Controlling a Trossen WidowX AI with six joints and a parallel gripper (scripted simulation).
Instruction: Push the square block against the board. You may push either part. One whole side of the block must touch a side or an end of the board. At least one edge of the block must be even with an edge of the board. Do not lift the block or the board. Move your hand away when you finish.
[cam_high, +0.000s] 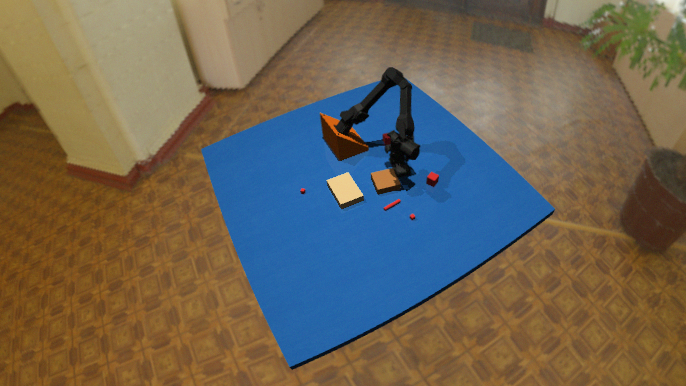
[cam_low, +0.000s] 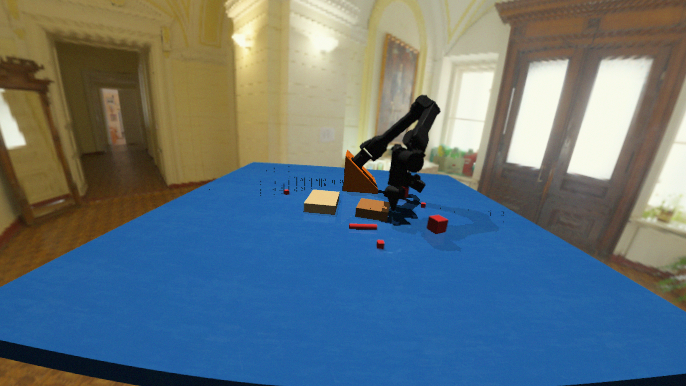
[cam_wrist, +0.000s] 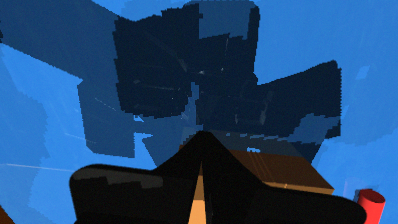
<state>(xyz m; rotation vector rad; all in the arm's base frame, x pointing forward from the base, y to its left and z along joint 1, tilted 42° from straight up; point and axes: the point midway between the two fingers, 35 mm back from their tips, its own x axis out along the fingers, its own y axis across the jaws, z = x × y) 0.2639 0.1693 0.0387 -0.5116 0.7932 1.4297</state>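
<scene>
My gripper tip is now 20 mm short of the brown square block, 70 mm to the left of it and 10 mm below it. Also, from my gripper tip: red stick 150 mm ahead, 100 mm to the right; then tan board 250 mm to the right, 10 mm above.
</scene>
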